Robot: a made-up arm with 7 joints.
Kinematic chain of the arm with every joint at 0, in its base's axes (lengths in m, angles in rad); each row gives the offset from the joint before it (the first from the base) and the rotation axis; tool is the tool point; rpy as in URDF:
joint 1: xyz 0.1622 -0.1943 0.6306 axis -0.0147 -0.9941 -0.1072
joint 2: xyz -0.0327 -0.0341 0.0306 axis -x
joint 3: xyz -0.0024 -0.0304 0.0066 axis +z
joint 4: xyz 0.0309 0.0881 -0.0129 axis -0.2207 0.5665 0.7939
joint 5: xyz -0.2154 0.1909 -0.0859 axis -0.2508 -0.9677 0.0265
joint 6: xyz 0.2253 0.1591 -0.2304 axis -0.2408 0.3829 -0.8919
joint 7: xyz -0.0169 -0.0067 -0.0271 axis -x
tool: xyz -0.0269 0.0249 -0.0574 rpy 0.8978 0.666 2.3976
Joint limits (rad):
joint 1: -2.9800..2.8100
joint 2: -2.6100..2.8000
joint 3: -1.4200..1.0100
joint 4: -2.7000..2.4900
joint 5: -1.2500..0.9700
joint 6: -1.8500..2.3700
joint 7: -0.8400..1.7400
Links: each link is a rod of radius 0.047 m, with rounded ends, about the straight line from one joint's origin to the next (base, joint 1, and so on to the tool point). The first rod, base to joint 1, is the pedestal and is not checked.
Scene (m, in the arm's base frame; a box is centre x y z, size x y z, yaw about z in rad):
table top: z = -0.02
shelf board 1: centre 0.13 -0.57 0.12 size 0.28 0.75 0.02 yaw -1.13
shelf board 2: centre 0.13 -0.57 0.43 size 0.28 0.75 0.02 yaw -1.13
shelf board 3: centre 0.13 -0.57 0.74 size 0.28 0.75 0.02 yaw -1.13
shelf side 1: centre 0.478 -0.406 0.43 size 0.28 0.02 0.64 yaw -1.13
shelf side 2: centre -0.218 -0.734 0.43 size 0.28 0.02 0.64 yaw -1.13
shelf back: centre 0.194 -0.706 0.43 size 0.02 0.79 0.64 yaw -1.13
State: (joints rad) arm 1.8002 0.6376 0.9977 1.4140 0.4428 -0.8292 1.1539
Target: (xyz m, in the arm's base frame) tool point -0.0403 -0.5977 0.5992
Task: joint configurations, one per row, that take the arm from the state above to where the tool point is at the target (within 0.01 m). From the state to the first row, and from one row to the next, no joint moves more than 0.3 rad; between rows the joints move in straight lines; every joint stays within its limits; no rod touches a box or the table.
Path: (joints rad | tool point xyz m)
1: 1.6509 0.6293 0.7907 1.6417 0.7064 -0.6368 1.3860 | 0.1868 -0.4149 0.2804
2: 1.5016 0.6209 0.5837 1.8695 0.9700 -0.4444 1.6180 | 0.1228 -0.2970 0.2919
3: 1.4765 0.7106 0.7258 2.0763 0.8630 -0.4311 1.5969 | 0.0104 -0.3689 0.3483
4: 1.4515 0.8002 0.8679 2.2832 0.7561 -0.4178 1.5758 | -0.0870 -0.3990 0.4570
5: 1.4264 0.8899 1.0100 2.4900 0.6491 -0.4045 1.5547 | -0.1418 -0.3826 0.5992
6: 1.4221 0.6661 1.0100 2.3339 0.4273 -0.5152 1.4108 | -0.1036 -0.4978 0.6036
7: 1.4178 0.4423 1.0100 2.1777 0.2056 -0.6259 1.2669 | -0.0403 -0.5977 0.5992

